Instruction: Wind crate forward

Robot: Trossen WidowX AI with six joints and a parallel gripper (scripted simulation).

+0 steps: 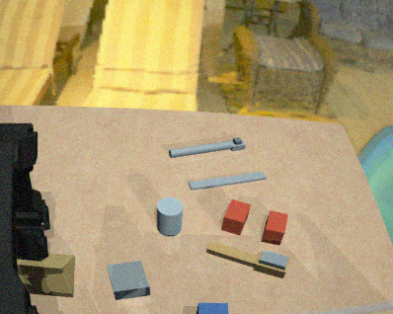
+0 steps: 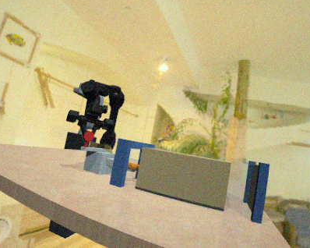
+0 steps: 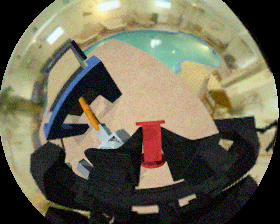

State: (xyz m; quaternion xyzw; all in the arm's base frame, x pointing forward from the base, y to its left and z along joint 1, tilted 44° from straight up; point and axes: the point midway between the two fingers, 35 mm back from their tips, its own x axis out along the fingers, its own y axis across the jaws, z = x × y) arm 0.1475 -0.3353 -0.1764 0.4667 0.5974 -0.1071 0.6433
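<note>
Right now the winch handle is 10 mm behind my gripper tip, 50 mm to the left of it and 30 mm below it. The rest, counted from my gripper tip: grey winch: 10 mm behind, 100 mm to the left, 100 mm below; blue frame: 160 mm ahead, 100 mm to the left, 30 mm below; red spool-shaped piece: 10 mm behind, 10 mm to the left.
</note>
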